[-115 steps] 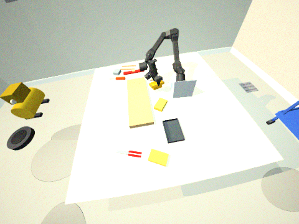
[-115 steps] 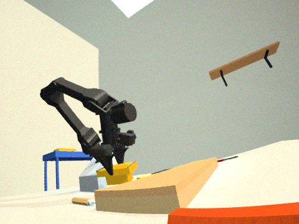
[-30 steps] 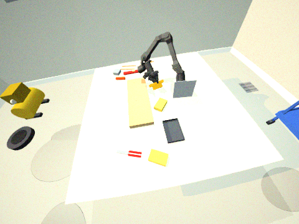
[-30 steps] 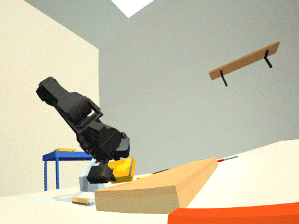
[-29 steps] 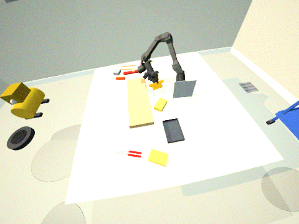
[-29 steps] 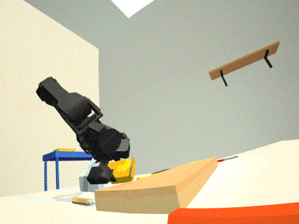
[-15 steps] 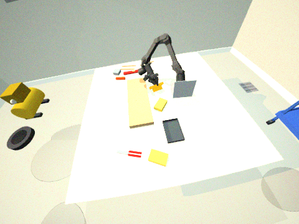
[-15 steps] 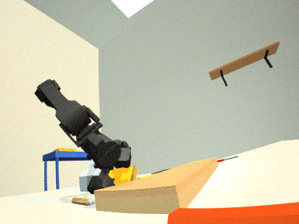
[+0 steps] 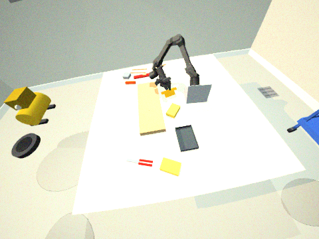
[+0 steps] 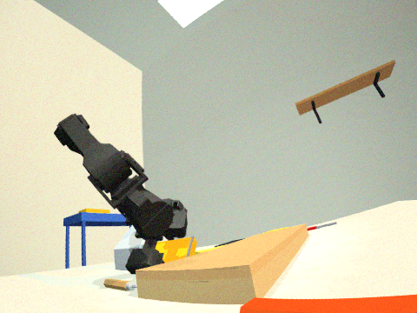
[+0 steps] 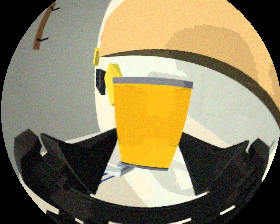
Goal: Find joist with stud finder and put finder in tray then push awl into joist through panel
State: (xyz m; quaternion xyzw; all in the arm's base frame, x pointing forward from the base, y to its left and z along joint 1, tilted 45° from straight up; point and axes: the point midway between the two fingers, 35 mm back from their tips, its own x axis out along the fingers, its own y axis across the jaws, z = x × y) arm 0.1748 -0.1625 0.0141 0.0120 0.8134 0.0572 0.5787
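My gripper tip is 20 mm past the yellow stud finder, 20 mm to the right of it and 20 mm above it. Round my gripper tip: red level: 190 mm ahead, 330 mm to the right, 30 mm below; dark tray: 20 mm behind, 430 mm to the left, 30 mm below; awl: 20 mm ahead, 140 mm to the right, 40 mm below.
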